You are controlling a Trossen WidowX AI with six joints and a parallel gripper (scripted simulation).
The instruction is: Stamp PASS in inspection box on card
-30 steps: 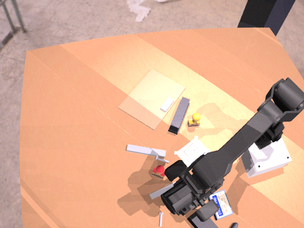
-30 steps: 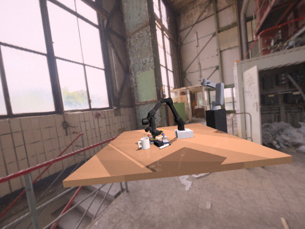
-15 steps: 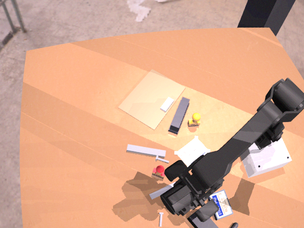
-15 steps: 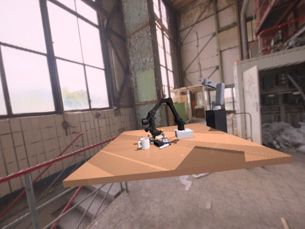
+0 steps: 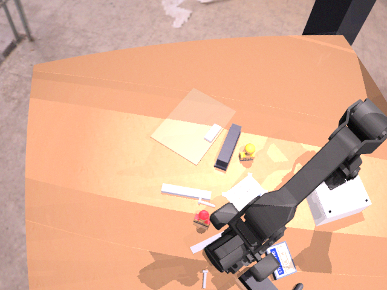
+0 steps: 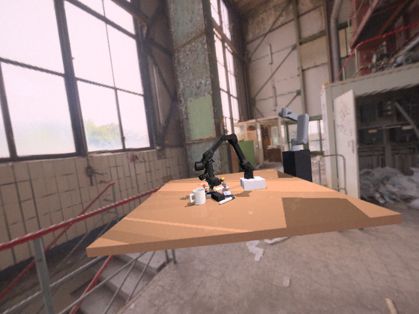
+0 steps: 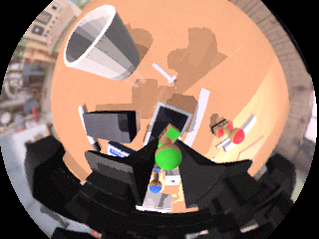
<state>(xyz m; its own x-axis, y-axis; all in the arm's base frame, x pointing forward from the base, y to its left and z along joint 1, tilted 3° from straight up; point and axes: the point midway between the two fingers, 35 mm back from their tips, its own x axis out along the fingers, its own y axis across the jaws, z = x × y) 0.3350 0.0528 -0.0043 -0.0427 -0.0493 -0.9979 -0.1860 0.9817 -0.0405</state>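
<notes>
The ink pad lies 4 cm below my gripper tip. From my gripper tip the other things lie so: dark block (11 cm to the left, 3 cm below, 2 cm behind); blue stamp (11 cm behind, 2 cm below, 1 cm to the right); green-knobbed stamp (right at my gripper tip).
</notes>
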